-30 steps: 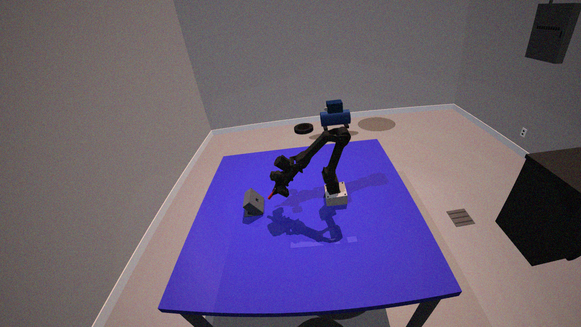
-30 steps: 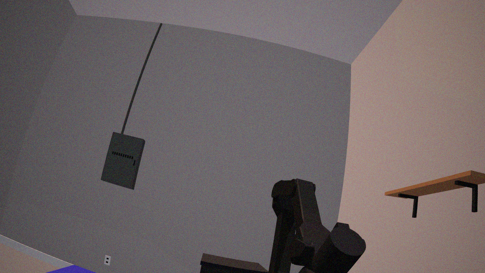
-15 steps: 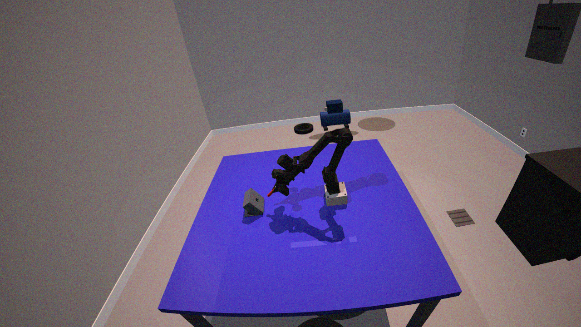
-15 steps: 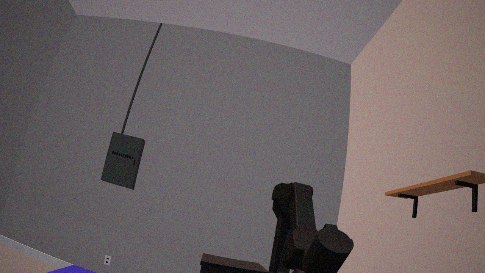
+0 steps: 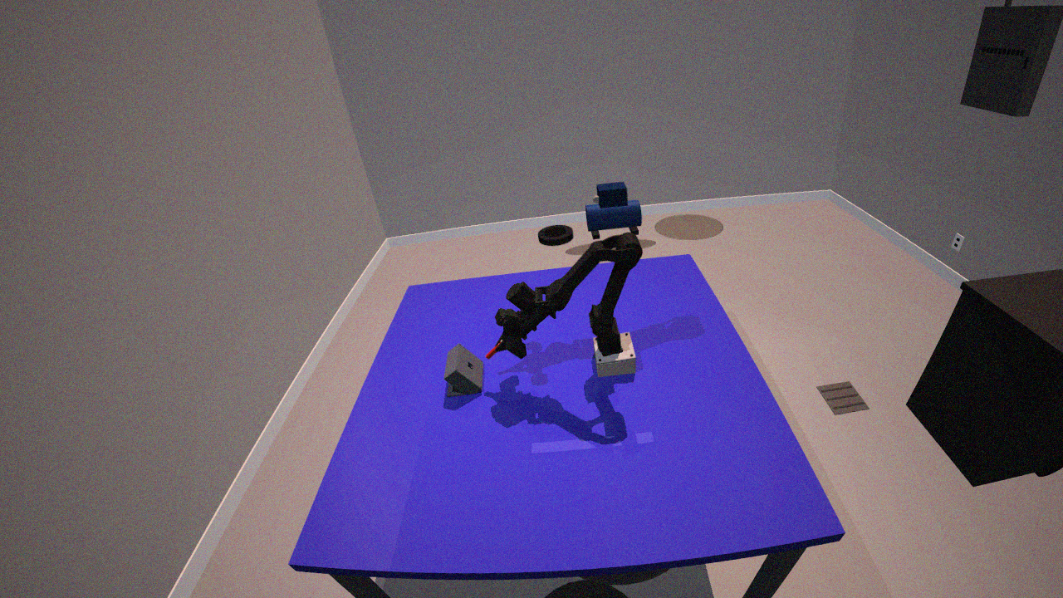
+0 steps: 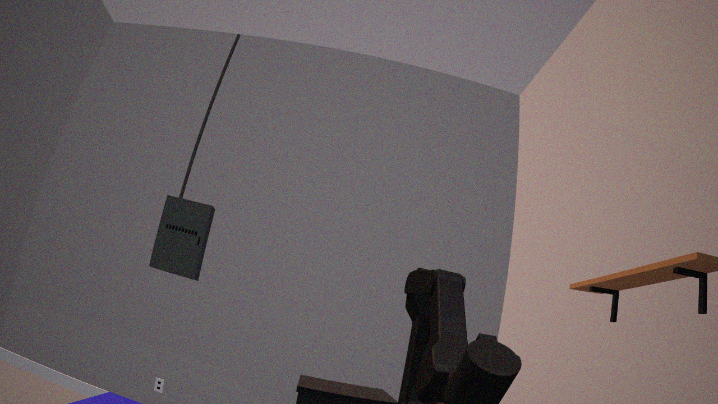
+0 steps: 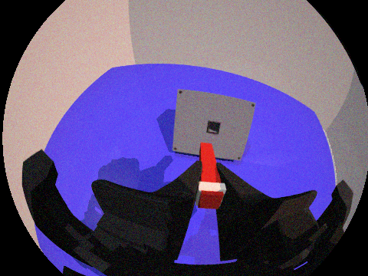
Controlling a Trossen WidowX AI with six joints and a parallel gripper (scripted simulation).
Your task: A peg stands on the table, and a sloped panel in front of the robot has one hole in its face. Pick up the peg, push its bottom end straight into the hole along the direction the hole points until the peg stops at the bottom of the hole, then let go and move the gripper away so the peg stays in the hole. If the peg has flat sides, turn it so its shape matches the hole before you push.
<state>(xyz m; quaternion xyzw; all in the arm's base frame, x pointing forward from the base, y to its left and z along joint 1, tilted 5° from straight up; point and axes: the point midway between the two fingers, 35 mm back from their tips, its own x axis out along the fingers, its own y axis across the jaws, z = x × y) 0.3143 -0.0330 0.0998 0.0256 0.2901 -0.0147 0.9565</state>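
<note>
My gripper tip is now 120 mm short of the grey sloped panel, 80 mm above it and 20 mm to the left of it. From my gripper tip the other things lie so: red peg (10 mm behind, 10 mm above).
</note>
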